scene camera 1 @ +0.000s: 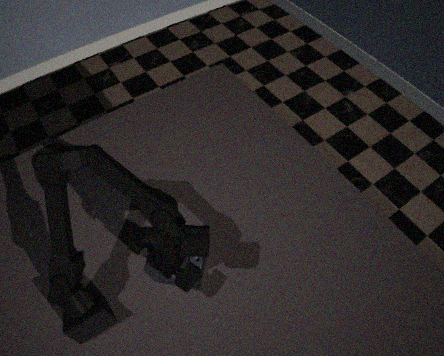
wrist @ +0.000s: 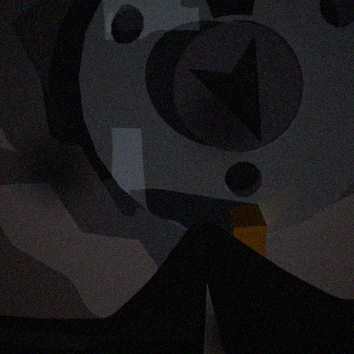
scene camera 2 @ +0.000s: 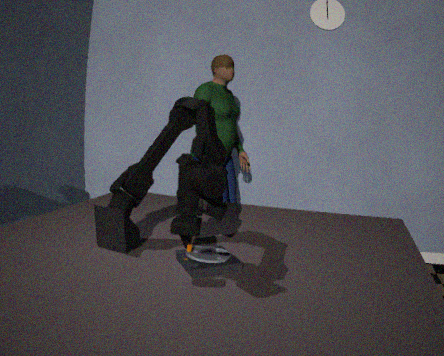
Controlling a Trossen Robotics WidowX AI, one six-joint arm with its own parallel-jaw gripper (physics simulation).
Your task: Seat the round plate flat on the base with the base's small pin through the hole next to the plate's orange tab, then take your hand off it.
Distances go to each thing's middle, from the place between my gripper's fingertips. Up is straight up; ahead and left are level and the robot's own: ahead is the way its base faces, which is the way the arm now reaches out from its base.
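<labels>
Round grey plate [wrist: 126, 90]: my gripper 5 cm short of it, 1 cm to the right of it. Dark square base [wrist: 53, 43], from my hand: 5 cm ahead, 1 cm to the left, 3 cm below.
</labels>
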